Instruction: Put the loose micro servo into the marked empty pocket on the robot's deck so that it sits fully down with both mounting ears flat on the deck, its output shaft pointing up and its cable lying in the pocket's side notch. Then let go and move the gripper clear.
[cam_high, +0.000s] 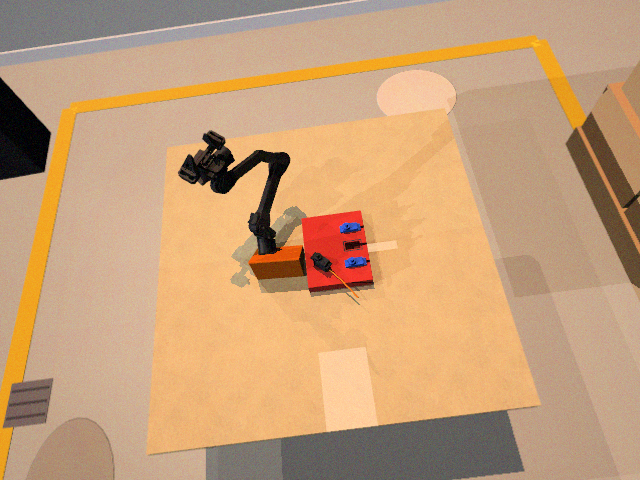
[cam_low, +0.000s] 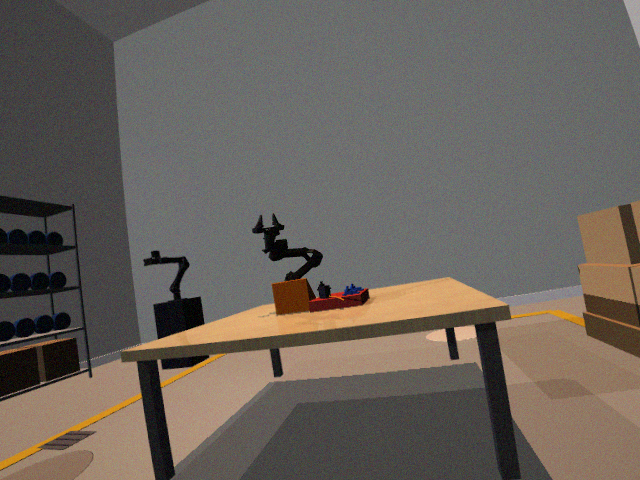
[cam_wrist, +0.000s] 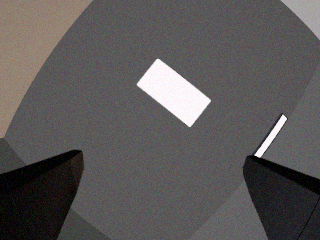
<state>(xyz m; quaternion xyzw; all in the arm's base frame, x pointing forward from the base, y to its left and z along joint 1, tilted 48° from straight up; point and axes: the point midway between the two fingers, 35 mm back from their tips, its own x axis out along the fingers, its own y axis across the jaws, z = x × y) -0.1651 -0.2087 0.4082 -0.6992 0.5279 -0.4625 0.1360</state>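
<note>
Right now my gripper tip is 33 cm short of the red deck, 18 cm to the left of it and 52 cm above it.
</note>
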